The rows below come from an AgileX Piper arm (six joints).
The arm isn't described. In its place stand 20 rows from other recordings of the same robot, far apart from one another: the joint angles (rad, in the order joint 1, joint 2, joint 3, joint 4, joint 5, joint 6), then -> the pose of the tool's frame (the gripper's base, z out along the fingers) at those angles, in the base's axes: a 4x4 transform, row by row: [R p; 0 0 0 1], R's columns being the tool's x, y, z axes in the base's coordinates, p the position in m.
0.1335, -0.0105, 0.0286, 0.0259, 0.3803, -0.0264 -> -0.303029 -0.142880 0.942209 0.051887; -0.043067 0.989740 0.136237 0.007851; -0.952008 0.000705 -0.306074 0.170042; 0 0 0 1
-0.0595, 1.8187, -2.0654, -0.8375, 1.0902, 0.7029 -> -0.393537 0.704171 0.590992 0.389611; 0.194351 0.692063 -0.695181 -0.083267; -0.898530 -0.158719 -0.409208 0.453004; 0 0 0 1
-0.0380, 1.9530, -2.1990, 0.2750, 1.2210, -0.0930 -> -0.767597 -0.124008 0.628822 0.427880; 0.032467 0.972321 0.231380 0.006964; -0.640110 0.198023 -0.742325 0.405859; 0 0 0 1
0.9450, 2.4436, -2.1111, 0.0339, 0.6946, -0.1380 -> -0.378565 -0.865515 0.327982 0.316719; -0.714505 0.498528 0.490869 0.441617; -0.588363 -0.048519 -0.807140 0.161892; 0 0 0 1
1.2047, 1.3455, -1.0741, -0.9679, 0.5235, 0.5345 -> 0.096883 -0.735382 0.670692 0.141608; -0.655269 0.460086 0.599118 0.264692; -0.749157 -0.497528 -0.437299 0.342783; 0 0 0 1
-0.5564, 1.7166, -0.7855, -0.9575, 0.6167, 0.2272 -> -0.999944 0.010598 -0.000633 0.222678; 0.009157 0.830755 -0.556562 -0.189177; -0.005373 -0.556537 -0.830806 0.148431; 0 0 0 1
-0.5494, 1.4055, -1.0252, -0.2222, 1.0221, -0.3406 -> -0.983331 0.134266 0.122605 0.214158; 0.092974 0.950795 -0.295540 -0.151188; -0.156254 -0.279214 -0.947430 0.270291; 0 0 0 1
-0.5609, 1.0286, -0.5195, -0.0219, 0.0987, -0.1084 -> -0.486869 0.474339 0.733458 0.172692; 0.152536 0.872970 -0.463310 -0.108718; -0.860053 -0.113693 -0.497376 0.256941; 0 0 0 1
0.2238, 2.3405, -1.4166, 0.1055, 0.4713, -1.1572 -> -0.253066 -0.936038 0.244523 0.420627; -0.952808 0.284949 0.104692 0.100202; -0.167672 -0.206489 -0.963975 0.039764; 0 0 0 1
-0.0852, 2.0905, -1.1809, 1.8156, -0.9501, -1.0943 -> -0.288919 0.939658 0.183216 0.375867; 0.500579 0.311409 -0.807741 -0.104182; -0.816055 -0.141658 -0.560345 0.129161; 0 0 0 1
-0.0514, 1.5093, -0.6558, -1.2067, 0.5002, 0.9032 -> -0.867555 0.084706 0.490074 0.261404; -0.183656 0.861178 -0.473966 -0.054285; -0.462189 -0.501197 -0.731562 0.182620; 0 0 0 1
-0.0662, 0.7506, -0.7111, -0.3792, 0.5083, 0.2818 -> -0.427413 0.206050 0.880262 0.149193; -0.024070 0.970742 -0.238917 -0.026322; -0.903736 -0.123304 -0.409948 0.340470; 0 0 0 1
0.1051, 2.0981, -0.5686, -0.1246, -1.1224, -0.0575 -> -0.290238 -0.243749 0.925391 0.312357; -0.142042 0.967278 0.210232 0.043198; -0.946354 -0.070428 -0.315363 0.073047; 0 0 0 1
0.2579, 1.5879, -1.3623, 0.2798, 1.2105, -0.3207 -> -0.851299 -0.502257 0.151746 0.298884; -0.442327 0.842564 0.307298 0.103160; -0.282198 0.194481 -0.939437 0.306393; 0 0 0 1
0.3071, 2.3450, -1.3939, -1.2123, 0.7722, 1.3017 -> -0.865906 0.187893 0.463576 0.427878; -0.106868 0.835880 -0.538409 0.073321; -0.488657 -0.515753 -0.703714 0.057488; 0 0 0 1
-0.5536, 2.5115, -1.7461, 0.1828, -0.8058, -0.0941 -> 0.122104 0.628260 0.768362 0.461197; -0.036746 0.776485 -0.629063 -0.299080; -0.991837 0.048577 0.117898 0.128726; 0 0 0 1
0.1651, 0.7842, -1.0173, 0.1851, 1.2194, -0.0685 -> -0.767550 -0.271877 0.580475 0.110450; -0.132019 0.953228 0.271897 0.034344; -0.627247 0.132061 -0.767542 0.379757; 0 0 0 1
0.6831, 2.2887, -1.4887, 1.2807, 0.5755, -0.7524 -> -0.901195 -0.425172 0.084122 0.332585; -0.228787 0.631515 0.740841 0.331845; -0.368109 0.648396 -0.666392 0.102311; 0 0 0 1
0.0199, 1.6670, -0.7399, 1.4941, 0.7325, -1.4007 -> -0.815251 -0.370824 0.444810 0.289747; 0.033757 0.736358 0.675750 0.066454; -0.578123 0.565921 -0.587798 0.174870; 0 0 0 1
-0.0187, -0.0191, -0.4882, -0.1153, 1.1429, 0.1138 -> -0.510852 0.141927 0.847872 -0.010502; 0.074936 0.989875 -0.120548 -0.009330; -0.856397 0.001954 -0.516315 0.267888; 0 0 0 1
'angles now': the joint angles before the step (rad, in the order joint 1, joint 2, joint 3, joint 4, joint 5, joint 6). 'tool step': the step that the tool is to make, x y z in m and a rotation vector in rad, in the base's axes. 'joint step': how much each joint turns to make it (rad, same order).
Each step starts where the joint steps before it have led.
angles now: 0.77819, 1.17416, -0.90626, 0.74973, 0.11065, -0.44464
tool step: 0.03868, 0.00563, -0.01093, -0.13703, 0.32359, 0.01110
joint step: -0.12980, 0.16046, -0.18650, -0.21275, 0.38628, 0.30564
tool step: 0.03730, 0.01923, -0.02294, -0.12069, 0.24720, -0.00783
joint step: -0.03489, 0.20186, -0.17659, -0.08043, 0.23288, 0.15036
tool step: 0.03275, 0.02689, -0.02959, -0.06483, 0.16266, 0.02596
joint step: -0.00304, 0.20119, -0.15875, 0.00992, 0.13081, 0.03405
